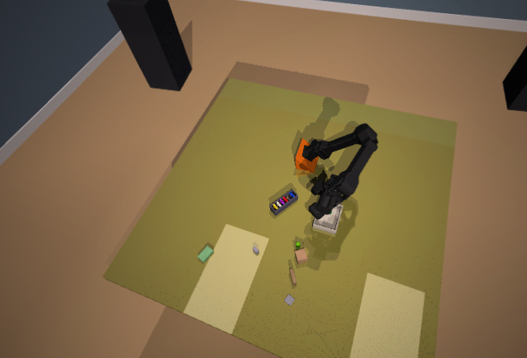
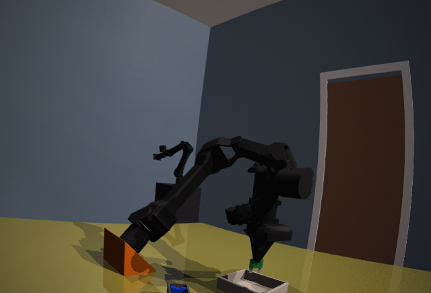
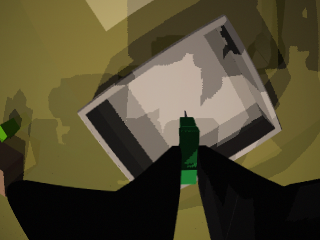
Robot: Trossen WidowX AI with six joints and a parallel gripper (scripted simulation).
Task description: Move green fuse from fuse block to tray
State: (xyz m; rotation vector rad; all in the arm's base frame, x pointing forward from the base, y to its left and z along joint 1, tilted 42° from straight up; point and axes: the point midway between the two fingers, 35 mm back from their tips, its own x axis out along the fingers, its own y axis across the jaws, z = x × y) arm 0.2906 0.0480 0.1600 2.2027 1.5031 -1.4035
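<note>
The green fuse is 10 mm below my gripper tip. Also, from my gripper tip: grey lump 220 mm ahead, 270 mm to the right, 70 mm below; green cube 160 mm ahead, 100 mm to the right, 70 mm below; white tray 80 mm below.
</note>
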